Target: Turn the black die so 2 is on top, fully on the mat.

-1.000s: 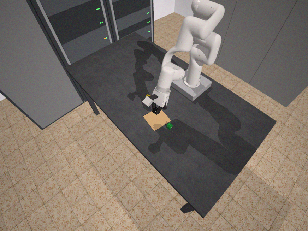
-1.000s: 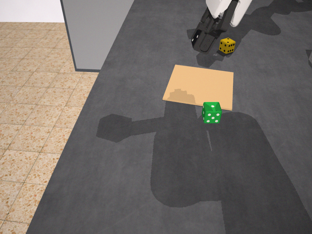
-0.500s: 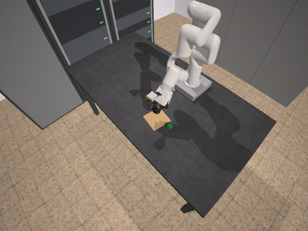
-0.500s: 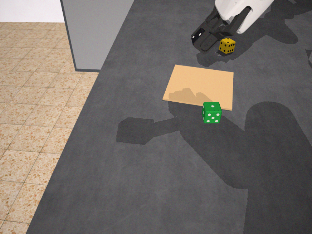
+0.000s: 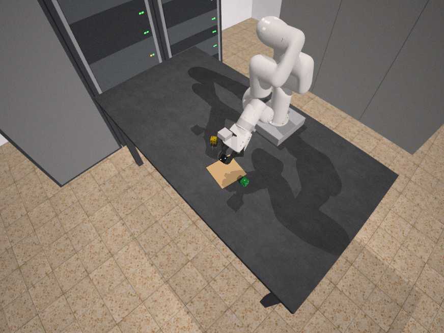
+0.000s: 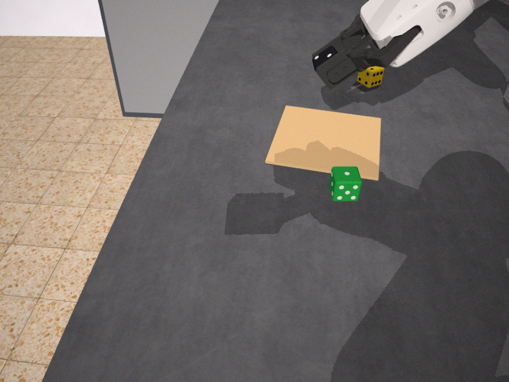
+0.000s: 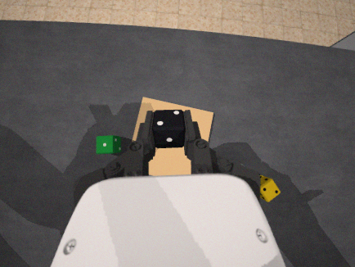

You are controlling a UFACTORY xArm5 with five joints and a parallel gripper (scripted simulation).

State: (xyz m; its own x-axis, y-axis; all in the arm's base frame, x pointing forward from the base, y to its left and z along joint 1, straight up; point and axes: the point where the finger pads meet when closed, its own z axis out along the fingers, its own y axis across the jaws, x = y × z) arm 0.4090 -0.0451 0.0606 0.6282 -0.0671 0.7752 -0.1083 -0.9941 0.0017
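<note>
The tan mat lies 11 cm below my hand. The rest, counted from my hand: yellow die 16 cm to the right, 11 cm behind, 10 cm below; black die 1 cm ahead; green die 11 cm to the left, 10 cm below.
</note>
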